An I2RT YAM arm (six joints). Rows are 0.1 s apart.
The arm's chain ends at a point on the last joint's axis. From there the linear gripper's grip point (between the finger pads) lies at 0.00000 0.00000 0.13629 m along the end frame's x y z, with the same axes.
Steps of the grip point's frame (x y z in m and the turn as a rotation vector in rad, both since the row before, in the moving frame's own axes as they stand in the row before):
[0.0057, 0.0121, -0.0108, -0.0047, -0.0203, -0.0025]
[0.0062, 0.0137, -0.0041, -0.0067, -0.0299, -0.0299]
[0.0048, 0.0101, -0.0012, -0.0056, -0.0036, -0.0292]
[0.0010, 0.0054, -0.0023, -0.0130, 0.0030, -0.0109]
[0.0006, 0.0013, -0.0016, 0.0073, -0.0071, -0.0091]
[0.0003, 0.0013, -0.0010, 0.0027, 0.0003, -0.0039]
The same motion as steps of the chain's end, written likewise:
[0.0085, 0.0115, -0.0108, -0.0047, -0.0203, -0.0025]
[0.0103, 0.0127, -0.0040, -0.0067, -0.0299, -0.0299]
[0.0053, 0.0093, -0.0012, -0.0056, -0.0036, -0.0292]
[0.0006, 0.0036, -0.0023, -0.0130, 0.0030, -0.0109]
[0.0016, 0.0023, -0.0016, 0.0073, -0.0071, -0.0091]
[0.0003, 0.0017, -0.0010, 0.0027, 0.0003, -0.0039]

